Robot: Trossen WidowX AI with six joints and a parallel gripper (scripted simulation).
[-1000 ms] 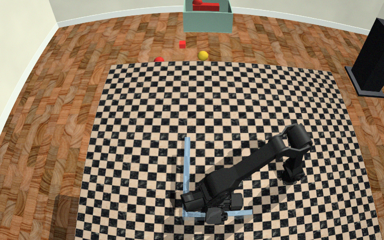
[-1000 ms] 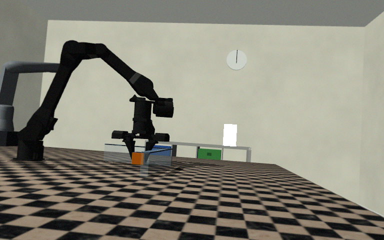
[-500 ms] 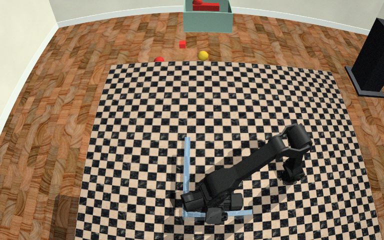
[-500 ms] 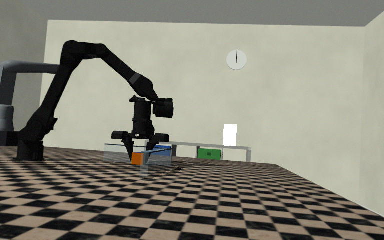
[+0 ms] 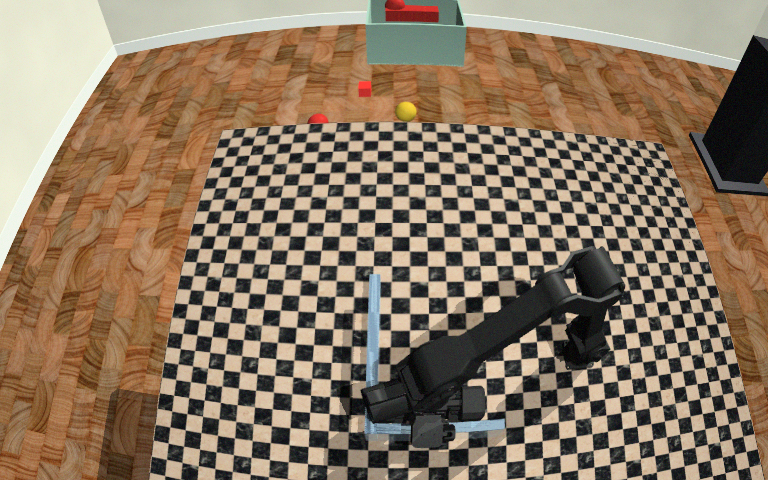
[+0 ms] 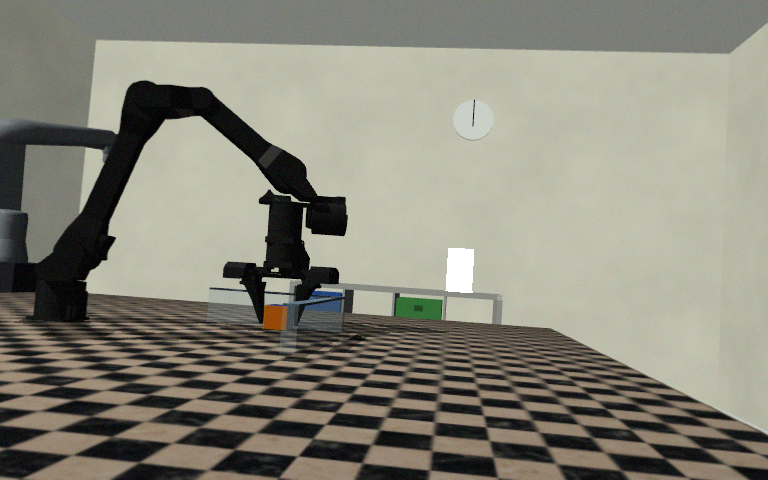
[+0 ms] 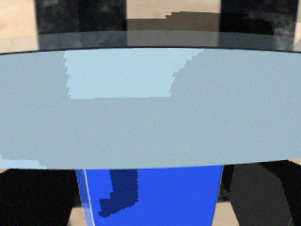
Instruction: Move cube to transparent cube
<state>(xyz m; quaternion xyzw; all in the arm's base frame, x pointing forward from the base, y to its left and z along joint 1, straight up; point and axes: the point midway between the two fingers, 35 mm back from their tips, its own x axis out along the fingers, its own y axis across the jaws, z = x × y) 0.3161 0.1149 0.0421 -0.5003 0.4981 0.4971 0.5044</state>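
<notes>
Now: hand 2 cm above the transparent cube.
</notes>
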